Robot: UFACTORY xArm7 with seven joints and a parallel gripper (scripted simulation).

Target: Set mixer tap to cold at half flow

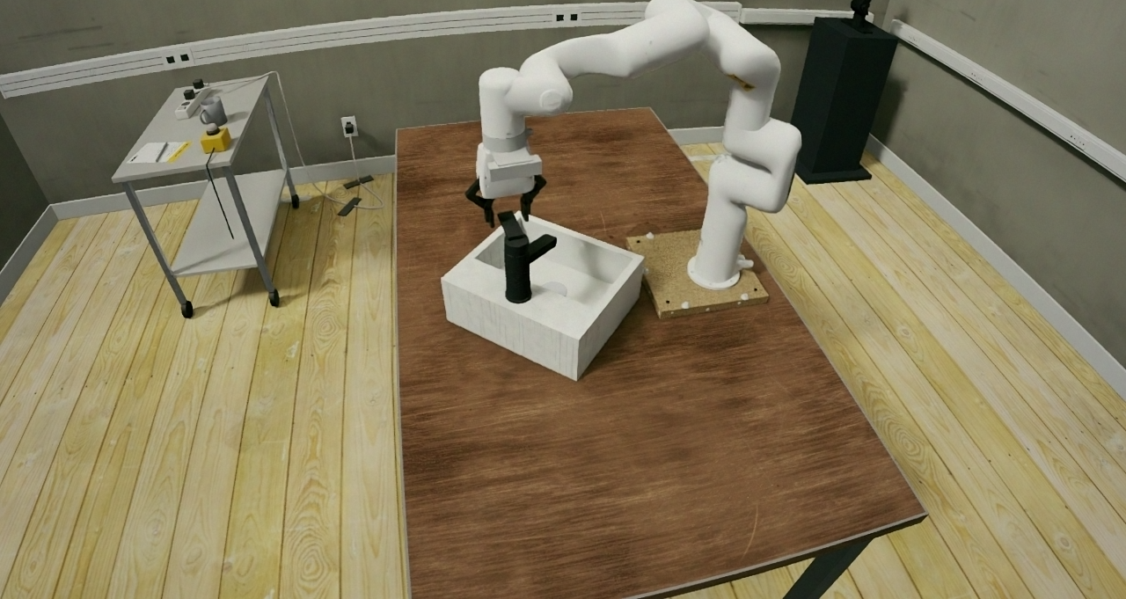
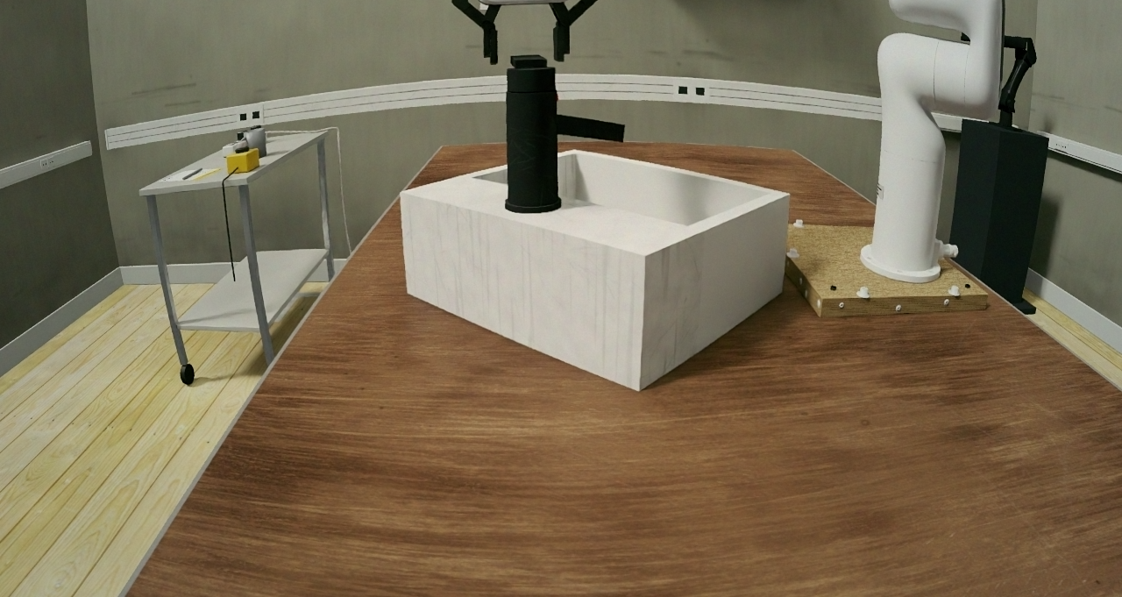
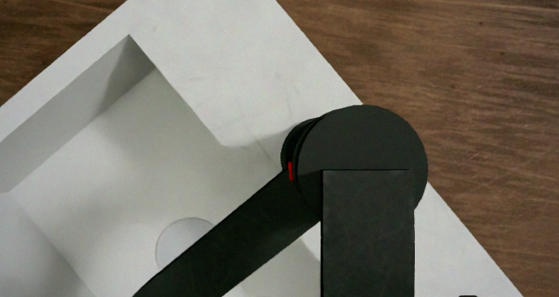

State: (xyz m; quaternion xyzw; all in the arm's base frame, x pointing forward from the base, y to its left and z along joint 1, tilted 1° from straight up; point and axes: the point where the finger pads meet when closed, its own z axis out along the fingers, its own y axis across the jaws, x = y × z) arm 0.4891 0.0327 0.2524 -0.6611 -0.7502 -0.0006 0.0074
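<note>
Now: hand 2 cm to the right of the lever and 1 cm above it. From my hand the other things lie so: black mixer tap (2 cm behind, 4 cm to the left, 6 cm below); white sink block (9 cm behind, 3 cm to the right, 24 cm below).
</note>
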